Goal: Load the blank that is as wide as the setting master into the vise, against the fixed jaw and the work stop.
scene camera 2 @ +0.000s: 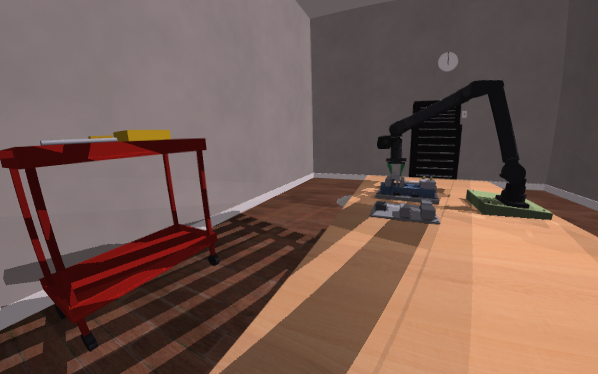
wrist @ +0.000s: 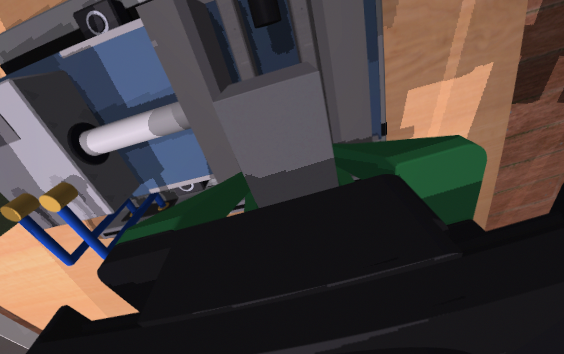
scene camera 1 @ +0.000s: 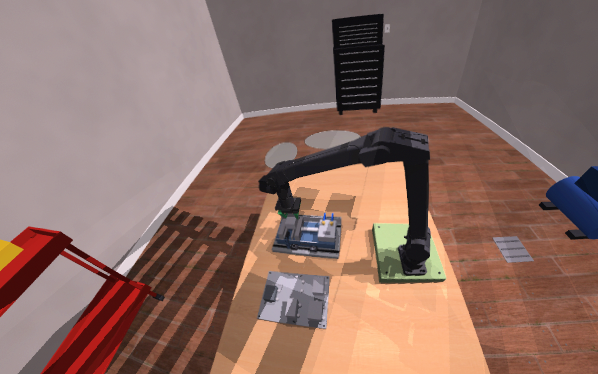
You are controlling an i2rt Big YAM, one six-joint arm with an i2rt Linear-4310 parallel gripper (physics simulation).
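Observation:
What you'd see in the pictures is the gripper, and there's a grey tray, a vise and a screw rod in them too.

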